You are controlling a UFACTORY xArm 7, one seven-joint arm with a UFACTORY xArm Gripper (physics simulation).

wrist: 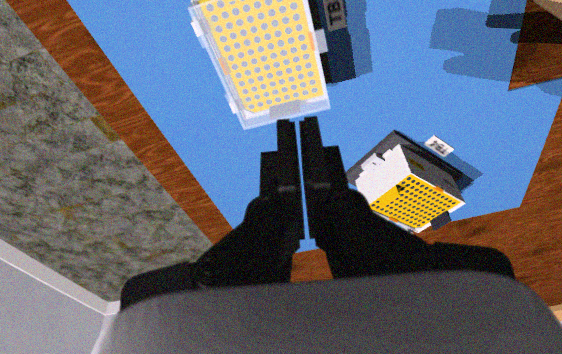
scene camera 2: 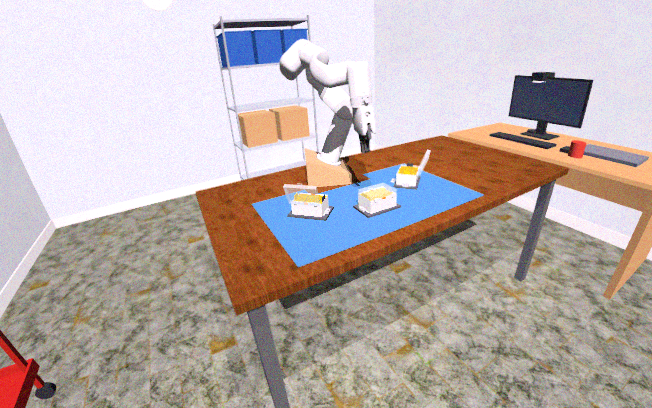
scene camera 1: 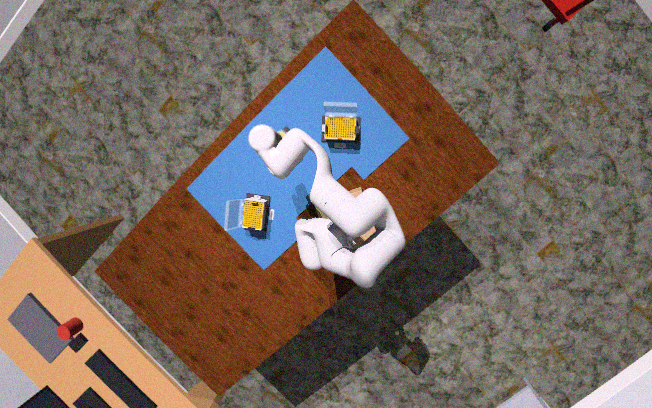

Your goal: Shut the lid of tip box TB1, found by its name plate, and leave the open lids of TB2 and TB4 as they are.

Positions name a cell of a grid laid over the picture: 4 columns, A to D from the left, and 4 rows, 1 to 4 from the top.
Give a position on a blue mat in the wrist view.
D1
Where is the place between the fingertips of the gripper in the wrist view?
At C2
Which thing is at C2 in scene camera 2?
The gripper.
